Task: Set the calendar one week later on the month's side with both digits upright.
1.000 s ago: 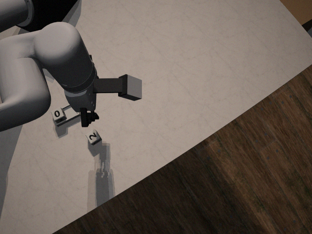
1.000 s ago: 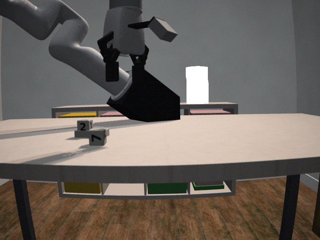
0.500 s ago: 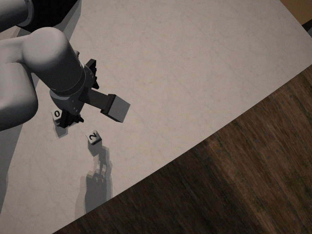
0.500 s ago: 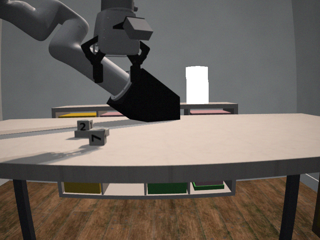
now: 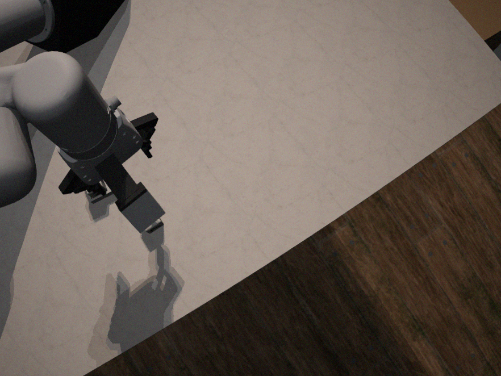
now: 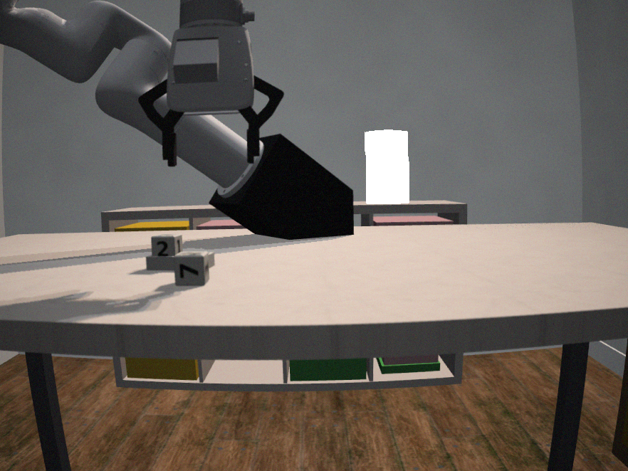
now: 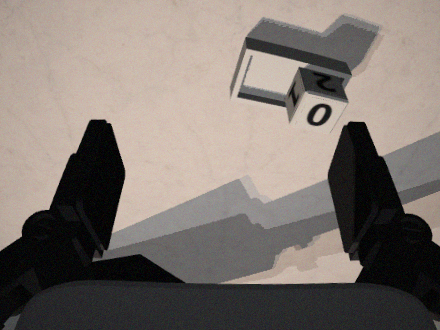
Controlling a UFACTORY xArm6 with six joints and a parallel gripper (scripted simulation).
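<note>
The grey tray lies 6 cm behind my hand, 4 cm to the right of it and 13 cm below it. The rest, counted from my hand: white cube 6 cm ahead, 3 cm to the right, 12 cm below.
</note>
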